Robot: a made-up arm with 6 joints. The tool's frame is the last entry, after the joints.
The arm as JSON. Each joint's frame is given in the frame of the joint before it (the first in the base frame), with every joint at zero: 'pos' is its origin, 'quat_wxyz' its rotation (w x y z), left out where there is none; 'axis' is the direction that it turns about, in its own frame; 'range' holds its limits. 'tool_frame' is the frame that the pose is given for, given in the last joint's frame.
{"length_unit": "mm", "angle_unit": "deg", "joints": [
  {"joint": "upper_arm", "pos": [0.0, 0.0, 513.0], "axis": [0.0, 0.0, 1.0], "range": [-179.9, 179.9]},
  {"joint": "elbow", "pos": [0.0, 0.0, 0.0], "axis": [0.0, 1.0, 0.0], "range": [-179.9, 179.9]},
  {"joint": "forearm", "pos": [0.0, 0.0, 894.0], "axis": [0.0, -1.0, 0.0], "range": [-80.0, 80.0]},
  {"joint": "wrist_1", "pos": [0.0, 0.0, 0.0], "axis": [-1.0, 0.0, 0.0], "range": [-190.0, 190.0]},
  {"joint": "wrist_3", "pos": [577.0, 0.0, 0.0], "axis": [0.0, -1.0, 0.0], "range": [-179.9, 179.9]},
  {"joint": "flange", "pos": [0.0, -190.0, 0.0], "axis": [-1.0, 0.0, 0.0], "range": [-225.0, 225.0]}
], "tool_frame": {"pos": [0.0, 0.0, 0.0]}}
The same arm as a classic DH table. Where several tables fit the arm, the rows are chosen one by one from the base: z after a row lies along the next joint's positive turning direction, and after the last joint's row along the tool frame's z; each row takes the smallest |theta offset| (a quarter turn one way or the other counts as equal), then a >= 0, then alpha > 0; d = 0 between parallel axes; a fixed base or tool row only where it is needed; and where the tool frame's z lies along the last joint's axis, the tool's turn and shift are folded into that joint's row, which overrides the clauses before.
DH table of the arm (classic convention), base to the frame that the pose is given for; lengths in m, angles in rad. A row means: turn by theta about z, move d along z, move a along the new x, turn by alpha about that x. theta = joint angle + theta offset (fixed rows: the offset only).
upper_arm: a 0.0000  alpha -1.5708  d 0.5130  theta0 0.0000
elbow: a 0.8940  alpha 3.1416  d 0.0000  theta0 -1.5708
forearm: a 0.0000  alpha -1.5708  d 0.0000  theta0 0.0000
wrist_1: a 0.0000  alpha 1.5708  d -0.5770  theta0 0.0000
wrist_3: a 0.0000  alpha -1.5708  d 0.1900  theta0 0.0000
flange: a 0.0000  alpha 1.5708  d 0.0000  theta0 1.5708
tool (fixed): a 0.0000  alpha 0.0000  d 0.0000  theta0 -1.5708
Joint limits (rad, base to tool): -3.1398..3.1398 -3.1398..3.1398 -1.3963..1.3963 -3.3161..3.3161 -3.1398..3.1398 -3.9270..3.9270

